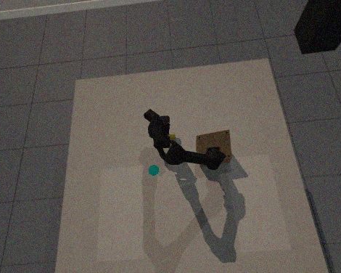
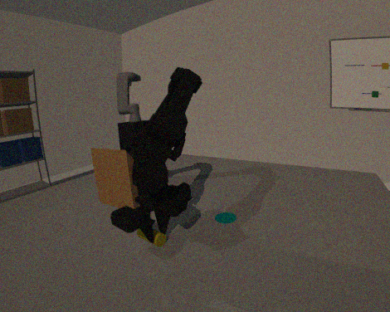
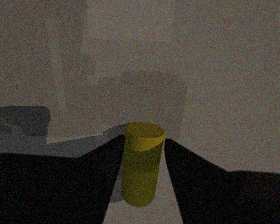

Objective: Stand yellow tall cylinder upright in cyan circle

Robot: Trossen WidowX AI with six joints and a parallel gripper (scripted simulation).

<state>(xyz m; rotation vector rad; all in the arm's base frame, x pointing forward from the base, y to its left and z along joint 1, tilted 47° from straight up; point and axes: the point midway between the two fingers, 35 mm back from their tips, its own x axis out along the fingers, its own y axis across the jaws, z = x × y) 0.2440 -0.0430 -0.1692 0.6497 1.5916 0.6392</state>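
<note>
Right now my gripper tip is 19 cm to the right of the cyan circle, 8 cm short of it and 2 cm above it. From my gripper tip the other things lie so: yellow tall cylinder (2 cm behind).
</note>
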